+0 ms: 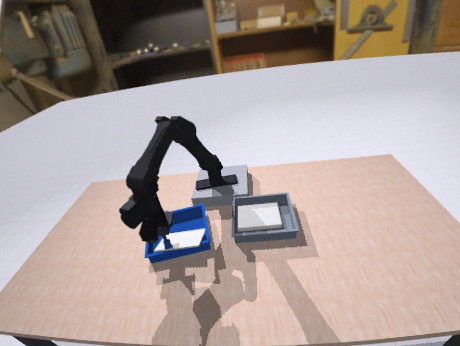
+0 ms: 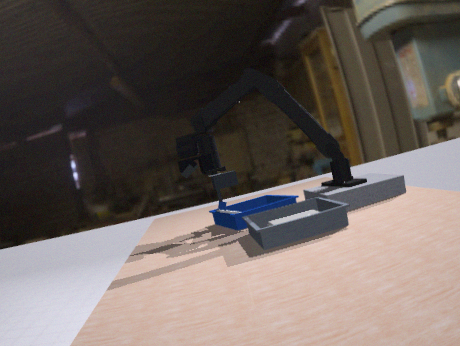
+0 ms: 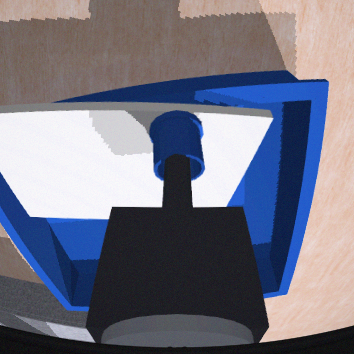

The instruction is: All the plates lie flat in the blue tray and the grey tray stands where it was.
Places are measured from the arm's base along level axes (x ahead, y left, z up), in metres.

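Where they show: hand at its tool point: point(image 1: 168, 247) point(image 3: 176, 129); arm's base at its link origin: point(image 1: 216, 182) point(image 2: 343, 183).
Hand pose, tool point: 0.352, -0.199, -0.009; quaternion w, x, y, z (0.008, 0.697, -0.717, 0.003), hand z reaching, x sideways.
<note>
Things, the pixels of their top centre, and the offset from my tool point, as dx, dy, dz. Level surfaces: height alone.
- blue tray at its top centre: point(image 3: 150, 242) point(image 2: 251, 203) point(image 1: 176, 228) -0.092, +0.023, +0.004
- grey tray at its top centre: point(image 2: 291, 211) point(image 1: 262, 212) -0.098, +0.371, +0.004
- wooden board at its surface level: dz -0.046
The blue tray point(image 1: 178, 255) point(image 2: 259, 203) point(image 3: 309, 175) stands left of the grey tray point(image 1: 266, 235) point(image 2: 297, 228). A white plate point(image 1: 189, 238) point(image 2: 228, 211) point(image 3: 70, 168) lies in the blue tray. Its one end sits about level with the tray's rim, so I cannot tell whether it lies quite flat. My suction cup point(image 1: 167, 244) point(image 2: 222, 204) point(image 3: 177, 140) stands on or just above the plate near one edge, and it holds nothing. Another white plate point(image 1: 259, 215) point(image 2: 293, 217) lies flat in the grey tray.
The arm's base stands on a grey block point(image 1: 241, 174) point(image 2: 371, 189) behind the two trays. The trays rest on a wooden board point(image 1: 334, 260) point(image 2: 297, 290) that lies on a large white table point(image 1: 297, 111).
</note>
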